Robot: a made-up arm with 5 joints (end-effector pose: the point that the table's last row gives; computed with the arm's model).
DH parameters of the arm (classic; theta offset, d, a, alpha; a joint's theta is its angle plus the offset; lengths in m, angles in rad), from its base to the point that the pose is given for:
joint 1: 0 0.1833 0 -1.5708
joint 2: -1.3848 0 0.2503 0
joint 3: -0.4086 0 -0.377 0
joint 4: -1.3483 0 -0.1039 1.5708
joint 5: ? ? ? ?
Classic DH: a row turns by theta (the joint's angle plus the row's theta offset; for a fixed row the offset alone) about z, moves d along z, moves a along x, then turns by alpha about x.
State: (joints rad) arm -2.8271 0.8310 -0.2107 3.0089 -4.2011
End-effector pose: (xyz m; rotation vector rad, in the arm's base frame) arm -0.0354 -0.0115 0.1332 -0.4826 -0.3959 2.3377
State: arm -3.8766 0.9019 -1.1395 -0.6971 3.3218
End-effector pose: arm -0.4136 0.3739 -0.0334 -2.3358 1.1503 1.2638
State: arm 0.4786 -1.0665 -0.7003 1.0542 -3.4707
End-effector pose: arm 0.2812 0.1459 0.4635 -0.9549 2.2345 0.0675
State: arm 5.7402 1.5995 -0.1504 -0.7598 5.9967
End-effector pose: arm -0.0980 0.0591 -0.1657 -2.7029 0.3486 0.8952
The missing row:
joint 5: 3.1416 0.1326 0 0
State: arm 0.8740 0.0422 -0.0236 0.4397 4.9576
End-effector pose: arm 0.1075 0.1285 -0.1070 -1.3451 -2.6415 0.6737
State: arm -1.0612 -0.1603 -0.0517 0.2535 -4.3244
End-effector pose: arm 0.1285 -0.2300 -0.0452 0.1898 -3.1173 -0.0582
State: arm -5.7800 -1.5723 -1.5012 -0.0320 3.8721
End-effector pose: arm -0.3532 -0.1944 0.7380 0.0044 0.0381 1.2336
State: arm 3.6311 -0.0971 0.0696 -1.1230 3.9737
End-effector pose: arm -0.2462 -0.1312 0.1081 2.1582 -0.3734 -1.1214
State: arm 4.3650 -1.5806 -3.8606 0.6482 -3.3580
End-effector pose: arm 0.2005 0.5539 -0.1940 -1.4475 -1.2693 -1.5554
